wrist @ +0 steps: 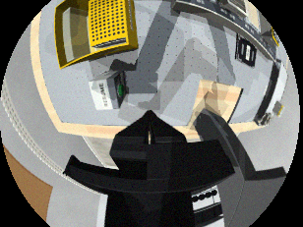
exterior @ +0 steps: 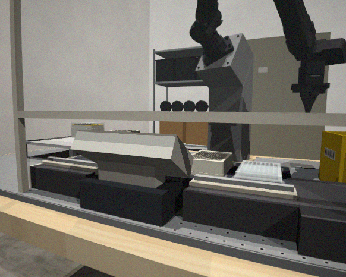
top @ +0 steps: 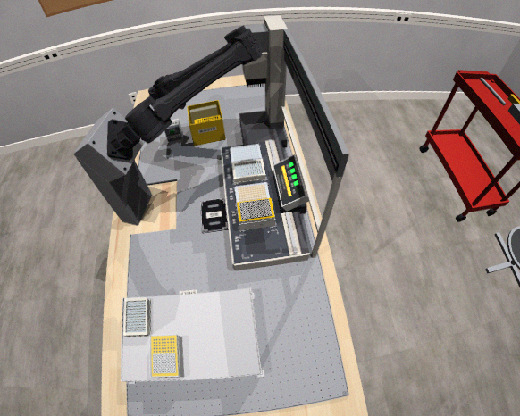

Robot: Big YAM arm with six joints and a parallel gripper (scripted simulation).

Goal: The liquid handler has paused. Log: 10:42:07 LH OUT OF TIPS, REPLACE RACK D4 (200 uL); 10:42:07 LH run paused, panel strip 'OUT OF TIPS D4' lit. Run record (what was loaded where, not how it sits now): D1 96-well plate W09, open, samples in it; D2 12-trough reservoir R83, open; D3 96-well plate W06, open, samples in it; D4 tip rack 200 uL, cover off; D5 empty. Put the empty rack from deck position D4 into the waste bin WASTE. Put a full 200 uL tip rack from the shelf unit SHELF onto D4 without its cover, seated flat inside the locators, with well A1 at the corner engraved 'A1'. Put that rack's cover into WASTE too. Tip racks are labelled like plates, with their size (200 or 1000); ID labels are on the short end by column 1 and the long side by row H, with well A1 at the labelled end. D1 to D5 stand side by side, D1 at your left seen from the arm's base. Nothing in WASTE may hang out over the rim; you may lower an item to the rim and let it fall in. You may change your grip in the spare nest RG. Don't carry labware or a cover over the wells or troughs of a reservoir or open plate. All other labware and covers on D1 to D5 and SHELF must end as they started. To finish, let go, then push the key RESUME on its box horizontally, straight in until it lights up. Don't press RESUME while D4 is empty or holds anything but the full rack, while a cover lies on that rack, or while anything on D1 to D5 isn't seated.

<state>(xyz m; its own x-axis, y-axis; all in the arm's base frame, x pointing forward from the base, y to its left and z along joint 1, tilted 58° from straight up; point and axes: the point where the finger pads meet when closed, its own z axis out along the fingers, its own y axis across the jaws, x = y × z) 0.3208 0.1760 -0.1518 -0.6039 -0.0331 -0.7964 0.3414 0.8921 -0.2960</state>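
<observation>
Right now the resume box is 40 mm ahead of my hand, 70 mm to the left of it and 110 mm below it. The rest, counted from my hand: clear cover 210 mm ahead, 70 mm to the left, 110 mm below; then clear plate 230 mm ahead, 260 mm to the right, 120 mm below; then yellow waste bin 190 mm ahead, 20 mm to the left, 140 mm below.
</observation>
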